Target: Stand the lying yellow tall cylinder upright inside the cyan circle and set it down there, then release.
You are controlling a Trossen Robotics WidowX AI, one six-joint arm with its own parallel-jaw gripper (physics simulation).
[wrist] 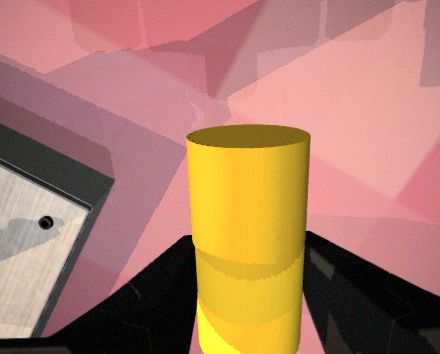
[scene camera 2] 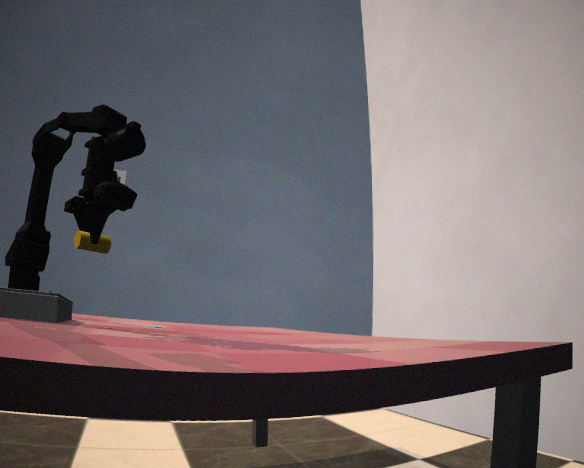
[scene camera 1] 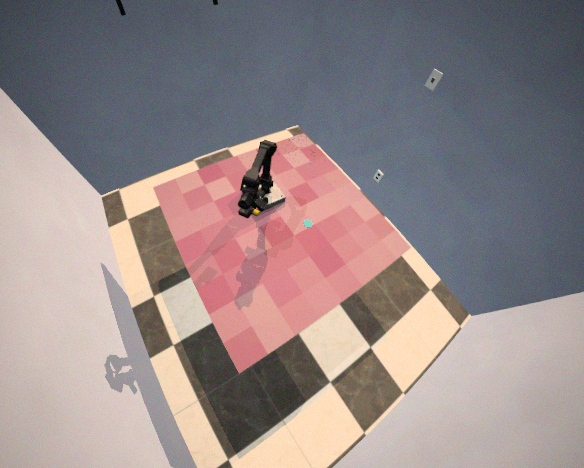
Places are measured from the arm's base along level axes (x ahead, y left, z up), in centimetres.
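Pixels of known places: gripper, fingertip midpoint: (wrist: pixel 246 246) (scene camera 2: pixel 90 244) (scene camera 1: pixel 252 211); arm's base, origin of the base link: (scene camera 2: pixel 22 294) (scene camera 1: pixel 265 190).
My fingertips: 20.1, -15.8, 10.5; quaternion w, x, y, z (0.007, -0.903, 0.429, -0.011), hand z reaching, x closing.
For each thing: its top centre in the pictures, then the offset to it from my fingertips, as dx, dy, dz. "pt": a spot on its surface instead. Level surfaces: height alone.
- yellow tall cylinder, middle of its top: (wrist: pixel 255 276) (scene camera 2: pixel 93 233) (scene camera 1: pixel 253 210) +0.3, +0.2, +2.2
- cyan circle, surface spot: (scene camera 2: pixel 156 327) (scene camera 1: pixel 308 223) pt +11.3, +33.4, -15.7
- pink patchwork table top, its level: dz -15.5
The yellow tall cylinder (scene camera 1: pixel 256 212) (scene camera 2: pixel 103 244) (wrist: pixel 249 200) is held between the fingers of my gripper (scene camera 2: pixel 95 240) (wrist: pixel 246 246). In the scene camera 2 view it hangs well above the table, lying nearly level with a slight tilt. My gripper points down and is shut on the cylinder around its middle; in the wrist view one finger is on each side of it. The cyan circle (scene camera 1: pixel 307 223) (scene camera 2: pixel 156 327) lies flat on the table, apart from the gripper, to its right in both scene views. The circle does not show in the wrist view.
The arm's base plate (scene camera 1: pixel 276 200) (scene camera 2: pixel 52 306) (wrist: pixel 60 190) sits on the pink patchwork table top (scene camera 1: pixel 280 290) (scene camera 2: pixel 300 350), close to the held cylinder in the scene camera 1 view. Shadows of the arm fall across the table. A blue-grey wall (scene camera 1: pixel 350 65) (scene camera 2: pixel 250 150) stands behind.
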